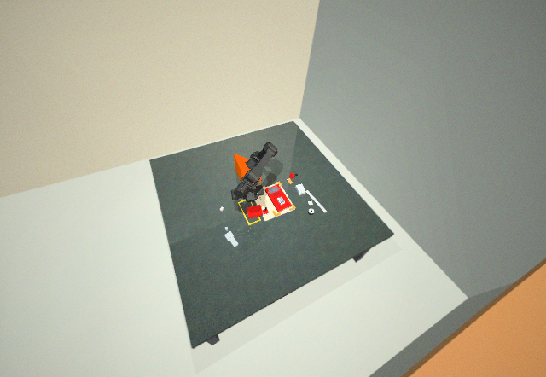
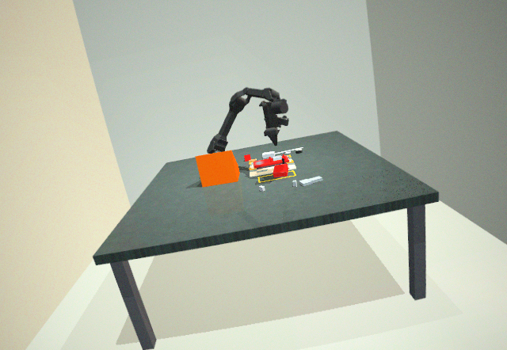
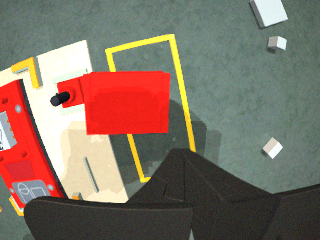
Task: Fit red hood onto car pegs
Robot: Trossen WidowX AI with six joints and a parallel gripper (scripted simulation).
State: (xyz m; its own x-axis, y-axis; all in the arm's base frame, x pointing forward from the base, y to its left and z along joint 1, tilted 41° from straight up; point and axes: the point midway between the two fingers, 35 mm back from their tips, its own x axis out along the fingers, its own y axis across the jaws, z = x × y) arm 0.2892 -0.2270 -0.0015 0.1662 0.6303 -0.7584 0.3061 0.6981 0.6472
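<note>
My gripper tip is 1 cm short of the red hood, 4 cm to the right of it and 14 cm above it. Also, from my gripper tip: white ribbed engine block: 3 cm ahead, 24 cm to the left, 14 cm below; wheel: 20 cm ahead, 37 cm to the left, 15 cm below; cream jig: 1 cm behind, 21 cm to the left, 15 cm below.
</note>
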